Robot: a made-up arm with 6 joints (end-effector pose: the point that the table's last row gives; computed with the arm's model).
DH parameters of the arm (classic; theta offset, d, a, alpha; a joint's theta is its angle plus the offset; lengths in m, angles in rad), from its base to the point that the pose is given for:
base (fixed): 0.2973 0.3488 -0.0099 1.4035
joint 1: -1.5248 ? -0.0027 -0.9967
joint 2: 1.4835 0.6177 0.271 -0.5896
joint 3: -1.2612 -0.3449 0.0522 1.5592
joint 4: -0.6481 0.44 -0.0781 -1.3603
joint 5: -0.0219 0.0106 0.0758 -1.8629
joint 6: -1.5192 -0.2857 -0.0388 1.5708
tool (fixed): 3.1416 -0.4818 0 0
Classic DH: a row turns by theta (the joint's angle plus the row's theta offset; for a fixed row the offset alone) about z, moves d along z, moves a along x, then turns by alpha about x.
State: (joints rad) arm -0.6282 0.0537 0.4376 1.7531 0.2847 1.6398
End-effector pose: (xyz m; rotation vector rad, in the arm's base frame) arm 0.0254 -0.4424 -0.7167 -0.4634 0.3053 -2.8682
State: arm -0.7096 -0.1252 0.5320 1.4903 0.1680 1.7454
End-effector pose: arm -0.2454 -0.5902 -0.5473 -1.2561 0.1895 -2.6710
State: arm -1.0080 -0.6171 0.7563 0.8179 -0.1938 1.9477
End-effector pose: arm -0.2946 -0.8049 0.3199 2.7562 0.4450 1.1405
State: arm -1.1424 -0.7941 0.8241 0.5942 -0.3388 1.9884
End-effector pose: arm -0.0692 -0.7602 0.5153 2.7848 0.7098 0.3582
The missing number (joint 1, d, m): -0.1198
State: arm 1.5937 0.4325 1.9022 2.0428 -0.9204 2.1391
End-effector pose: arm 0.0612 1.0052 0.6912 0.2231 0.5087 -0.7073
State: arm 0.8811 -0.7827 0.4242 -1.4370 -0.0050 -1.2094
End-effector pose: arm 0.6621 -0.6651 0.0177 0.5816 -0.1454 -2.9642
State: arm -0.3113 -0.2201 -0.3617 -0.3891 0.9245 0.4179
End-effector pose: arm -0.1738 -0.2035 -0.1909 0.9056 -0.5060 2.4988
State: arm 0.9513 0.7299 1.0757 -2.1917 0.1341 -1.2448
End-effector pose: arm 0.7270 0.8302 0.3655 0.3819 0.5216 -1.2222
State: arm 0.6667 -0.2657 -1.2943 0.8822 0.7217 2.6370
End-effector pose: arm -0.5114 0.0997 0.4434 1.3769 0.0502 1.9700
